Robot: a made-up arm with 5 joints.
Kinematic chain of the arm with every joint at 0, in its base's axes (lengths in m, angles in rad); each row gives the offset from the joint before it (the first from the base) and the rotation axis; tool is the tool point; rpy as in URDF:
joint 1: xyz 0.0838 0 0.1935 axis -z
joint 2: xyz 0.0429 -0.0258 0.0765 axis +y
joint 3: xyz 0.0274 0 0.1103 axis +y
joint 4: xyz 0.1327 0 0.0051 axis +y
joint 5: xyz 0.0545 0.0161 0 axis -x
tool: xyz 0 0 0 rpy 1.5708 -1.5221 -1.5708
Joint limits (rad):
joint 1: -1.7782..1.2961
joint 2: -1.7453..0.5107
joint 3: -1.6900..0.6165
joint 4: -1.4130..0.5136
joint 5: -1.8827..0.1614
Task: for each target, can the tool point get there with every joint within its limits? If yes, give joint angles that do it. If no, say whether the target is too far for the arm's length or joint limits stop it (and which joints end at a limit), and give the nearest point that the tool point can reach.
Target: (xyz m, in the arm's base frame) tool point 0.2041 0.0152 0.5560
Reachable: yes | joints -0.2054 -0.1802 -0.9055 -0.2358 -1.6259
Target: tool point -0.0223 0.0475 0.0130
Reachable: no: joint limits stop it (at a limit: joint 2, joint 3, joint 4) | nearest point -0.0886 0.0772 0.1805 | short by 0.183 m
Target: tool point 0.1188 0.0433 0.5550
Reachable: yes | joints -1.0657 0.0383 -1.4735 -0.7759 -1.1781
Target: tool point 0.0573 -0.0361 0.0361
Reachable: no: joint limits stop it (at a limit: joint 2, joint 3, joint 4) | nearest point -0.0280 -0.1523 0.1805 | short by 0.204 m
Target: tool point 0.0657 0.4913 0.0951
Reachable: no: too far | nearest point 0.0737 0.2745 0.2459 | short by 0.264 m
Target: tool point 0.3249 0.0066 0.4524
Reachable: yes | joints -0.0675 -0.0214 -0.3400 -0.0119 -1.0589
